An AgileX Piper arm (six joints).
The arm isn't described. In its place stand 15 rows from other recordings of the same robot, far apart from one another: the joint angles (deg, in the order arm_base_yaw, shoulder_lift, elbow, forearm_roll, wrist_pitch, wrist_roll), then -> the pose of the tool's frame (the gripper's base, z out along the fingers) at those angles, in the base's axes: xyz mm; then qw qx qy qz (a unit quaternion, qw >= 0).
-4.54, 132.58, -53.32, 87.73, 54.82, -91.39 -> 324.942, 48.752, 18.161, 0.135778, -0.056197, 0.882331, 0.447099
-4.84, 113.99, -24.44, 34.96, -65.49, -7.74 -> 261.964, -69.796, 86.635, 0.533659, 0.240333, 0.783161, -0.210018
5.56, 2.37, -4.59, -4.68, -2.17, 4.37 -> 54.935, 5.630, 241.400, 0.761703, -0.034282, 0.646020, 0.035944
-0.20, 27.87, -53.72, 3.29, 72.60, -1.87 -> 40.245, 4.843, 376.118, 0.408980, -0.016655, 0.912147, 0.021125
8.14, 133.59, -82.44, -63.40, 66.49, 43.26 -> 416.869, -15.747, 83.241, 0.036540, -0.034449, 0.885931, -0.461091
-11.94, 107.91, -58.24, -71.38, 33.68, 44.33 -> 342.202, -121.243, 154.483, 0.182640, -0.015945, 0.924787, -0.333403
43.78, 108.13, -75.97, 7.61, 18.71, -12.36 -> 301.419, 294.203, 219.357, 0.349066, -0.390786, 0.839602, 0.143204
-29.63, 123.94, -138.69, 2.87, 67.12, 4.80 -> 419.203, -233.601, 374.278, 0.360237, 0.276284, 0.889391, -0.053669
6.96, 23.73, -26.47, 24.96, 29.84, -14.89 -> 83.315, 29.420, 297.485, 0.557349, -0.059784, 0.813352, 0.155710
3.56, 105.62, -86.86, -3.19, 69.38, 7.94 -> 372.479, 18.425, 256.049, 0.062138, 0.029909, 0.997409, -0.020468
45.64, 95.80, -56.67, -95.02, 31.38, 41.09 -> 280.889, 219.721, 237.387, 0.453456, -0.559577, 0.638389, -0.271495
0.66, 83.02, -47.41, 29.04, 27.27, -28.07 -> 281.805, 23.487, 226.665, 0.300914, -0.054124, 0.946451, 0.103696
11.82, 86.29, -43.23, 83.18, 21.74, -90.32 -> 282.204, 93.251, 214.756, 0.402668, -0.227903, 0.867016, 0.184937
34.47, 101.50, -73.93, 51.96, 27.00, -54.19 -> 310.710, 252.772, 261.446, 0.361063, -0.376635, 0.811370, 0.263548
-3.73, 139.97, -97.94, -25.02, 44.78, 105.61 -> 468.304, -57.697, 56.325, 0.170604, 0.712045, 0.679348, -0.048705
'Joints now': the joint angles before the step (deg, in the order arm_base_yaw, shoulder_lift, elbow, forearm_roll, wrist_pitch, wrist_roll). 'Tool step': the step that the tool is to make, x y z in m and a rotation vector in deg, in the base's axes. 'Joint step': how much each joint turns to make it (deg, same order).
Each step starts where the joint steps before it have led.
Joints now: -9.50 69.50 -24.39 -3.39 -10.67 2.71
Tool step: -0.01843 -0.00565 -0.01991 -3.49 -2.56 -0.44
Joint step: -2.66 0.00 7.08 -0.01 -10.21 -3.80
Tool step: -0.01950 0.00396 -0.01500 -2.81 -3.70 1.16
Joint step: -0.36 -0.32 7.04 0.00 -10.89 -2.69
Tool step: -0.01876 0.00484 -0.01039 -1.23 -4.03 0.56
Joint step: 0.00 -0.11 6.21 0.11 -10.29 -0.95
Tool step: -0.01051 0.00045 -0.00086 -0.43 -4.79 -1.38
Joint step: 0.01 0.00 3.39 1.94 -8.15 -0.61
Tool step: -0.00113 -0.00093 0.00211 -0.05 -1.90 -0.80
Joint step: -0.03 -0.08 0.39 0.89 -2.17 -0.07
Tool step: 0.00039 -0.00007 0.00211 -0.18 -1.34 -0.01
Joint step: 0.00 0.00 0.00 -0.01 -1.34 0.11
